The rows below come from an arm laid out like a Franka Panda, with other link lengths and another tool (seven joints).
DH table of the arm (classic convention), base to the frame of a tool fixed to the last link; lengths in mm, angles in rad. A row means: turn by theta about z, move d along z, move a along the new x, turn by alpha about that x. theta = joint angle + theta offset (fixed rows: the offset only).
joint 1: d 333  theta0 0  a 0  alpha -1.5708
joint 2: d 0  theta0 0  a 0  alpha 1.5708
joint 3: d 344.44  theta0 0  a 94.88  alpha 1.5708
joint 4: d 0  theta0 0  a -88.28  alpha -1.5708
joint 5: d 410.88  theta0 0  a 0  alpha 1.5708
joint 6: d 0  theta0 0  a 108.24  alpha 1.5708
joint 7: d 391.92  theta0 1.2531  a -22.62  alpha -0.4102
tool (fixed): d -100.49  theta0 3.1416  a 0  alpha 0
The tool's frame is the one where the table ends.
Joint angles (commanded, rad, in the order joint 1, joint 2, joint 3, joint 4, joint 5, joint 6, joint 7), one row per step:
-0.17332 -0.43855 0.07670 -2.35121 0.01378 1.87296 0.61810
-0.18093 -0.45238 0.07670 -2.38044 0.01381 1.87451 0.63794
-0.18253 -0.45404 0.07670 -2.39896 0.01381 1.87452 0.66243
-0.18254 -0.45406 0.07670 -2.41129 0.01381 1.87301 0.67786
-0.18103 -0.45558 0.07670 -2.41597 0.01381 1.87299 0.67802
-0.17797 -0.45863 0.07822 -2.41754 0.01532 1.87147 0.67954
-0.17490 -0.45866 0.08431 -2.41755 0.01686 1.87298 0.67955
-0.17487 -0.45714 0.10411 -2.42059 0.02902 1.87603 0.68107
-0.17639 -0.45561 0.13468 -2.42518 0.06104 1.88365 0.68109
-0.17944 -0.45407 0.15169 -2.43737 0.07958 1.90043 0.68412
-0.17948 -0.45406 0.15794 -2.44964 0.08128 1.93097 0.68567
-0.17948 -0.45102 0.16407 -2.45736 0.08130 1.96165 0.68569
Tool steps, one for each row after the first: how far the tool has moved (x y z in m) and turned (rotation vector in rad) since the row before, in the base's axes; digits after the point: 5 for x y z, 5 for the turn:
-0.01023 -0.00411 -0.00921 -0.00042 0.01360 -0.02837
-0.00687 -0.00146 -0.00936 0.00019 0.01643 -0.02666
-0.00514 -0.00035 -0.00688 0.00033 0.01355 -0.01584
-0.00169 0.00082 -0.00181 0.00024 0.00317 0.00119
-0.00074 0.00242 0.00037 0.00039 0.00000 0.00225
0.00083 0.00425 0.00008 -0.00141 -0.00122 0.00797
0.00055 0.01089 -0.00240 0.00265 0.00179 0.01157
0.00160 0.01918 -0.00300 0.01606 -0.00183 0.01333
0.00071 0.00913 -0.00564 0.00892 -0.00301 0.00105
0.00456 0.00188 -0.00289 -0.00301 -0.01782 0.00233
0.00613 0.00171 -0.00172 -0.00392 -0.01944 0.00483

